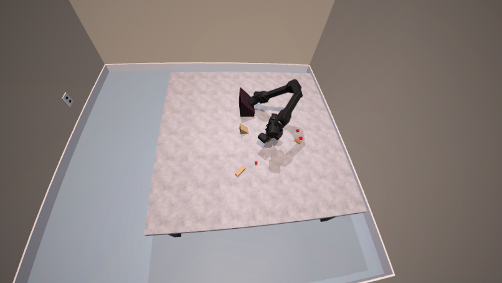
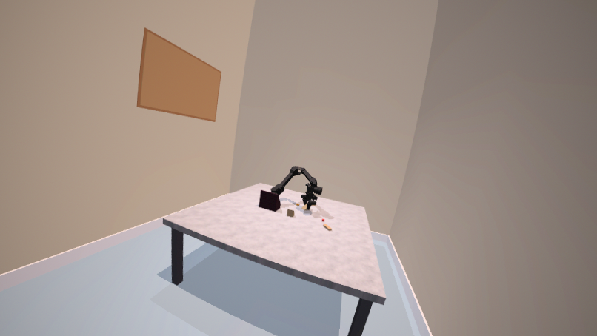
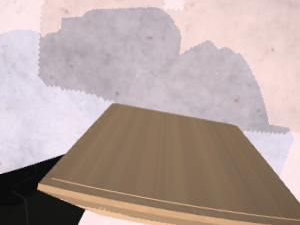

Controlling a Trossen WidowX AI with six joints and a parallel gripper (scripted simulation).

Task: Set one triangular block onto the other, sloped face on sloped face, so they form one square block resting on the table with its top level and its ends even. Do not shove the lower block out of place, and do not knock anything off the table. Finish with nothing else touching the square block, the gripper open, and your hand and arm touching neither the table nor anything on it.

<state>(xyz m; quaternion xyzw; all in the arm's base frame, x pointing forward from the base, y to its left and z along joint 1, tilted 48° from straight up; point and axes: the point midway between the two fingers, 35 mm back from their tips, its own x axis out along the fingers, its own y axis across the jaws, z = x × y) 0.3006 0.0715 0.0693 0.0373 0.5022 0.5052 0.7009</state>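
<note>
My gripper tip is now 1 cm below the tan triangular block.
</note>
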